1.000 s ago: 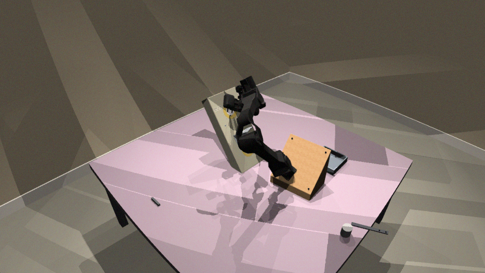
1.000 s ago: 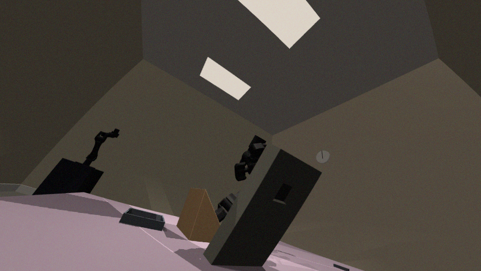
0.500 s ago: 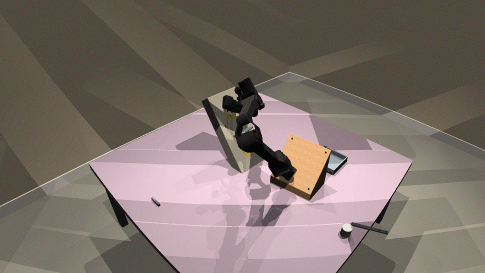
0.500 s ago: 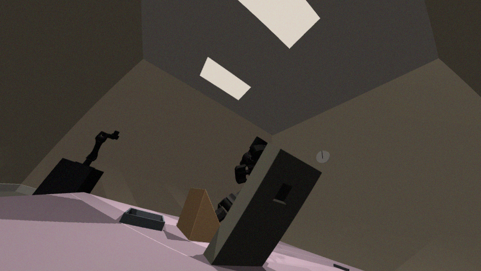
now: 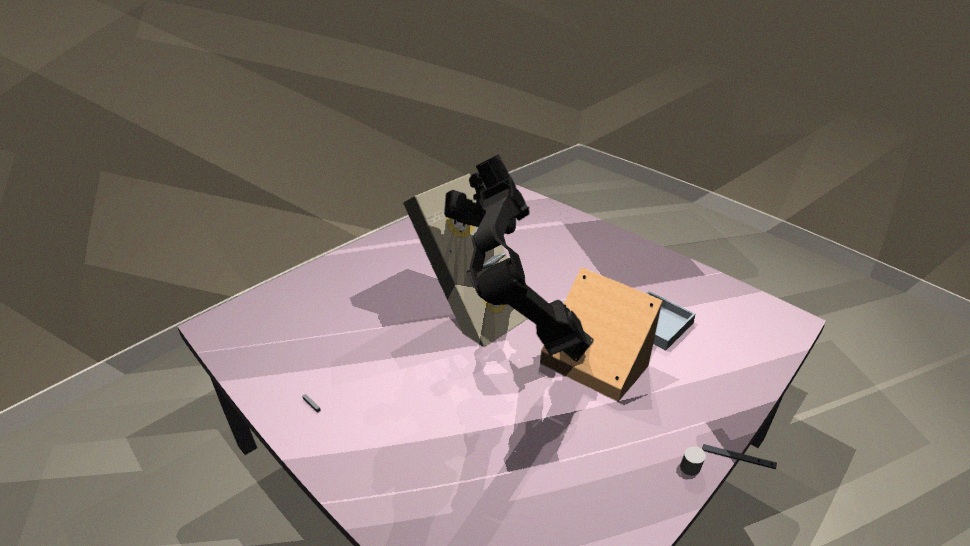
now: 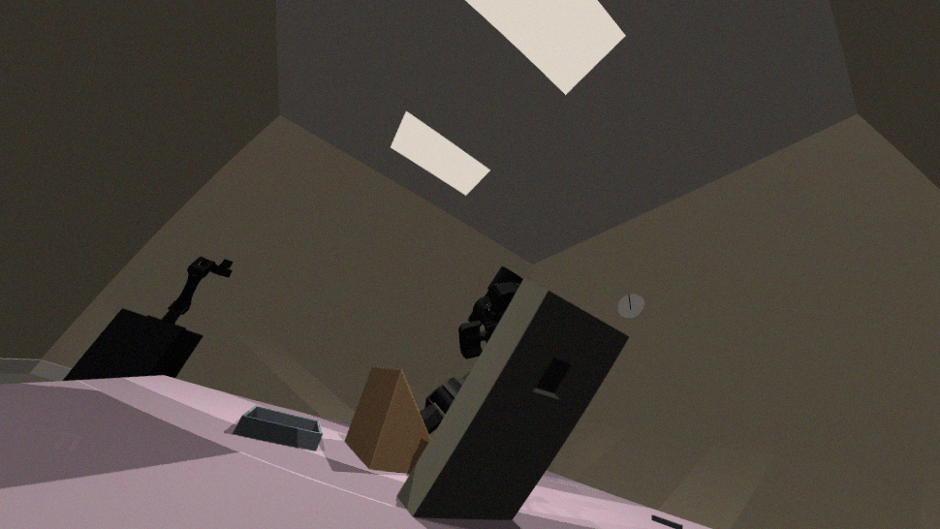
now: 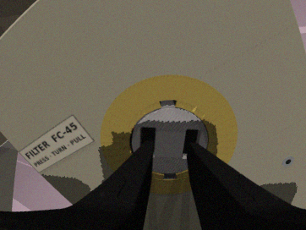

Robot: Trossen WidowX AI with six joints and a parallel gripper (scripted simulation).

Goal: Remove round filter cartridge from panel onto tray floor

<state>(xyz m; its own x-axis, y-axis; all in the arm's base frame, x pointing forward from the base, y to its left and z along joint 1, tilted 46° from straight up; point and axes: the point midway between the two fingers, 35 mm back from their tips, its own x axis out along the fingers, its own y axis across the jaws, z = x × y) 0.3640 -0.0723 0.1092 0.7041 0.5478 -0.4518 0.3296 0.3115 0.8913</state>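
Right now the round grey filter cartridge is 2 cm ahead of my gripper tip and 1 cm below it. From my gripper tip the other things lie so: grey tray 40 cm behind, 31 cm to the right, 24 cm below; then service panel 3 cm behind, 9 cm below.
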